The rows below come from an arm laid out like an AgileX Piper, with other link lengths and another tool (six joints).
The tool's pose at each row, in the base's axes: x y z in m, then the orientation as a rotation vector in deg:
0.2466, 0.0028, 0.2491, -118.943, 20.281, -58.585
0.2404, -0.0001, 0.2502, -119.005, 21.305, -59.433
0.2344, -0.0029, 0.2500, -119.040, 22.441, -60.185
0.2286, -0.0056, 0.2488, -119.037, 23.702, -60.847
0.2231, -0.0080, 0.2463, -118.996, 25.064, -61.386
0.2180, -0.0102, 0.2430, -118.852, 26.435, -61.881
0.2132, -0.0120, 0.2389, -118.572, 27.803, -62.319
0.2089, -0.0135, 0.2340, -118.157, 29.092, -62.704
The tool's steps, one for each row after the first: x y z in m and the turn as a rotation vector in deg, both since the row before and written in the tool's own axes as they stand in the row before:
-0.0018, 0.0005, -0.0067, -0.610, 0.899, 0.213
-0.0023, 0.0015, -0.0060, -0.625, 0.872, 0.326
-0.0027, 0.0023, -0.0054, -0.639, 0.857, 0.447
-0.0033, 0.0032, -0.0046, -0.640, 0.811, 0.568
-0.0035, 0.0037, -0.0039, -0.560, 0.805, 0.627
-0.0039, 0.0042, -0.0032, -0.447, 0.793, 0.701
-0.0042, 0.0046, -0.0024, -0.302, 0.760, 0.732

